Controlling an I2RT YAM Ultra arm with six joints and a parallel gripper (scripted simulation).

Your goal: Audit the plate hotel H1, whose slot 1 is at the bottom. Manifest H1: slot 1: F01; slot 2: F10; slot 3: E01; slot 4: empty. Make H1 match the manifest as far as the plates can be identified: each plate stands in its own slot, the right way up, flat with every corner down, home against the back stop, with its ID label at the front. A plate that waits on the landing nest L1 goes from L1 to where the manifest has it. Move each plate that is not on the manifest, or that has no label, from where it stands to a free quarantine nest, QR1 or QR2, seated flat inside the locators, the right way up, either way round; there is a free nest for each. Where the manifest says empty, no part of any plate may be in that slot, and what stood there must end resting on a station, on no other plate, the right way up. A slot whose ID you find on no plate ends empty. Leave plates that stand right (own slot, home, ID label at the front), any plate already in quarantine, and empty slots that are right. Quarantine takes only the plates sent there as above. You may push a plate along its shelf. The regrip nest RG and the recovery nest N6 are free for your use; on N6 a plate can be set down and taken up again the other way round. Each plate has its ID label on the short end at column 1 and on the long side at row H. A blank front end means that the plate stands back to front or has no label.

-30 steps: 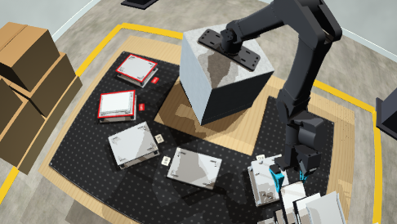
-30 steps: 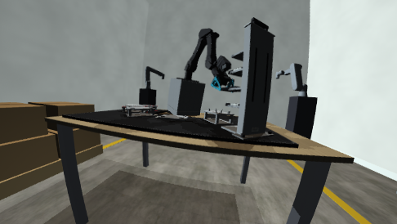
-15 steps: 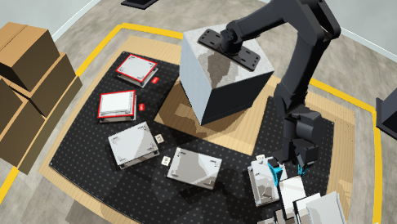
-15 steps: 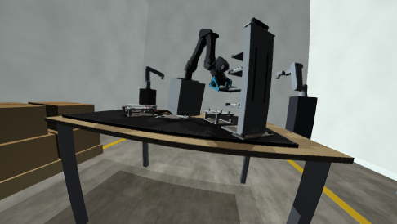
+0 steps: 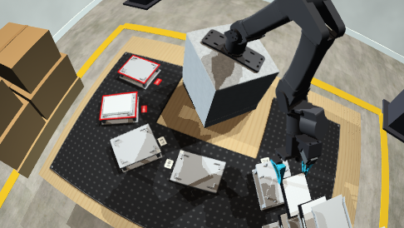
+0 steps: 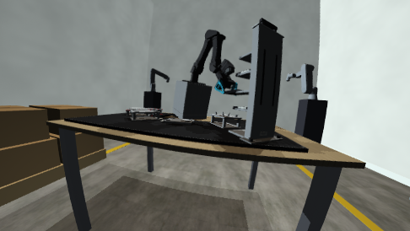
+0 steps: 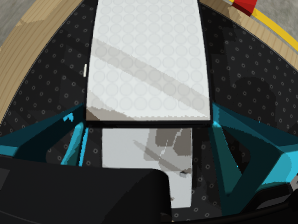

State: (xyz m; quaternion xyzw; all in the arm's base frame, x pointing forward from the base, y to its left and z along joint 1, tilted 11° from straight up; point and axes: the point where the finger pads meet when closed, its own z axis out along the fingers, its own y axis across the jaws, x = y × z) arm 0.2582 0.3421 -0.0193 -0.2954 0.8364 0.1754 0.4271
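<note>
Now: the grey regrip nest 130 mm below my hand, 20 mm to the right of it and 20 mm behind it. From my hand the other things lie so: plate hotel H1: 180 mm ahead, 150 mm to the left, 20 mm above; then H1 tag: 190 mm below, 140 mm to the left, 20 mm ahead; then RG tag: 190 mm below, 100 mm behind, 90 mm to the right.
</note>
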